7 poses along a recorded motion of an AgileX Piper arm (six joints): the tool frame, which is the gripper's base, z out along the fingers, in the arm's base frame.
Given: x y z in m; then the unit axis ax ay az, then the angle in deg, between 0 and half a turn.
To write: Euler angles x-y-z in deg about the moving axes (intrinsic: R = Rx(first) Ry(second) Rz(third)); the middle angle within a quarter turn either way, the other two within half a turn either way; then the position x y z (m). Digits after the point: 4 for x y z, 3 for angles.
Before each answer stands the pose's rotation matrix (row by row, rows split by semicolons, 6 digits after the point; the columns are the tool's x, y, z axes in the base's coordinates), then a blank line. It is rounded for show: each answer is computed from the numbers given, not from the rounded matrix.
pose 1, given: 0.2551 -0.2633 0.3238 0.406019 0.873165 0.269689 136.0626
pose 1, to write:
-0.436538 0.422682 0.794213; 0.796941 0.591333 0.123328; -0.417516 0.686779 -0.594992

-168.290 52.581 -135.924 0.2551 -0.2633 0.3238
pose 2, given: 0.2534 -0.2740 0.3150 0.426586 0.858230 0.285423 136.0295
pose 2, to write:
-0.406755 0.431430 0.805244; 0.827762 0.546960 0.125081; -0.386473 0.717428 -0.579600

-167.822 53.634 -133.314 0.2534 -0.2740 0.3150
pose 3, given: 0.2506 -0.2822 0.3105 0.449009 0.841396 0.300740 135.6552
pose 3, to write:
-0.369358 0.437763 0.819719; 0.858182 0.499086 0.120157; -0.356510 0.747849 -0.560021

-167.890 55.057 -130.156 0.2506 -0.2822 0.3105
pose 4, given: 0.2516 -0.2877 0.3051 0.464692 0.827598 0.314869 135.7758
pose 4, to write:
-0.345932 0.440562 0.828394; 0.879784 0.459126 0.123217; -0.326053 0.771432 -0.546426

-167.293 55.934 -128.139 0.2516 -0.2877 0.3051
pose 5, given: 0.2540 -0.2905 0.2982 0.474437 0.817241 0.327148 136.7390
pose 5, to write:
-0.339229 0.445888 0.828316; 0.894292 0.426023 0.136918; -0.291832 0.787203 -0.543273

-165.855 55.926 -127.264 0.2540 -0.2905 0.2982
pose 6, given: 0.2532 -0.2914 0.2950 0.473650 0.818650 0.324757 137.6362
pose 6, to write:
-0.348773 0.455425 0.819113; 0.893091 0.426497 0.143141; -0.284159 0.781466 -0.555486

-165.550 54.996 -127.446 0.2532 -0.2914 0.2950
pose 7, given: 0.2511 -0.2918 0.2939 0.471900 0.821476 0.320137 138.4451
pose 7, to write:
-0.358988 0.465385 0.809039; 0.890103 0.431486 0.146753; -0.280792 0.772811 -0.569139

-165.541 54.002 -127.646 0.2511 -0.2918 0.2939
